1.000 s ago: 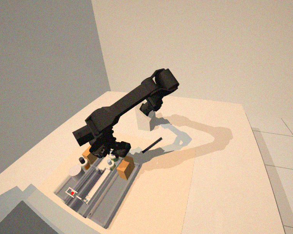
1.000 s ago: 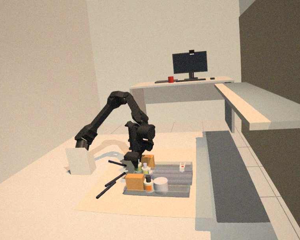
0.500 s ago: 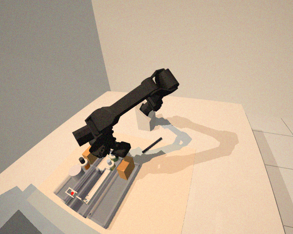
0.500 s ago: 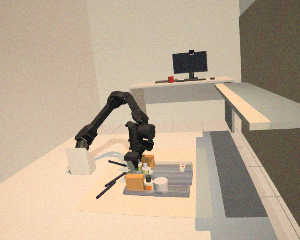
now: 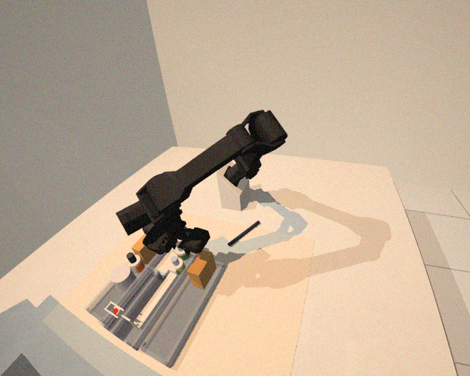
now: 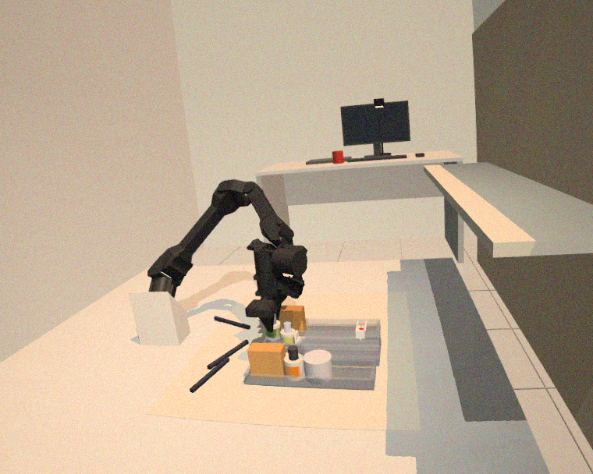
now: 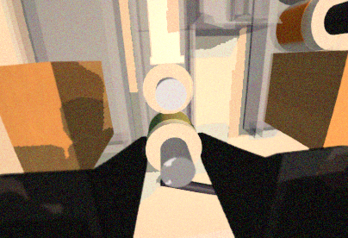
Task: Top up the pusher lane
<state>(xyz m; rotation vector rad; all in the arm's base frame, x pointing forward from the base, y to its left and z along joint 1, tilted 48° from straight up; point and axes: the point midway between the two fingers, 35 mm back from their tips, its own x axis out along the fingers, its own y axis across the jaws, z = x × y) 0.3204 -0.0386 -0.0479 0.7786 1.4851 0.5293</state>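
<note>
Right now my gripper tip is 14 cm short of the cream pusher bar and 5 cm to the left of it. Also, from my gripper tip: red dot (21 cm ahead, 7 cm to the right, 2 cm above); grey cylinder (12 cm ahead, 14 cm to the right, 3 cm below).
</note>
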